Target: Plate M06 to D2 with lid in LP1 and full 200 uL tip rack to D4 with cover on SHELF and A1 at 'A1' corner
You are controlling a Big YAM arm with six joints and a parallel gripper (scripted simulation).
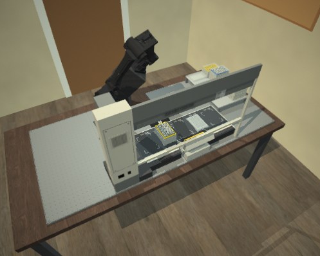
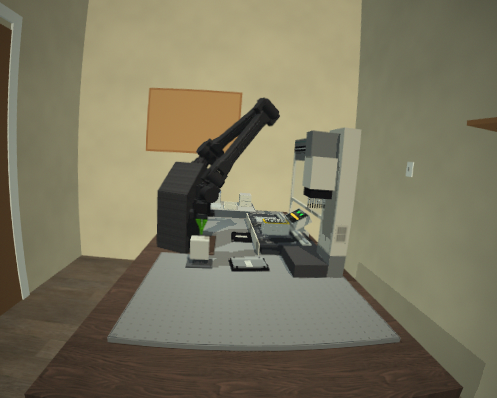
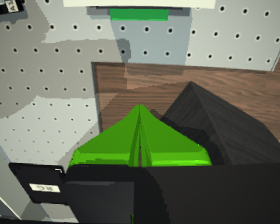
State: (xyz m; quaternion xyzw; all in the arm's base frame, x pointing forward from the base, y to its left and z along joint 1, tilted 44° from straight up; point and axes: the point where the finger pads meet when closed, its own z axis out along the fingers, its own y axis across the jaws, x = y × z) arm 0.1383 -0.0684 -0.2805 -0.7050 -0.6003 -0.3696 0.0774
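Now: hand 80 mm to the left of the white ready button box and 30 mm above it. Round my hand: perforated board: 210 mm to the left, 210 mm ahead, 100 mm below; then LP1 label: 190 mm ahead, 110 mm to the right, 90 mm below; then dark lid park LP1: 190 mm ahead, 110 mm to the right, 90 mm below.
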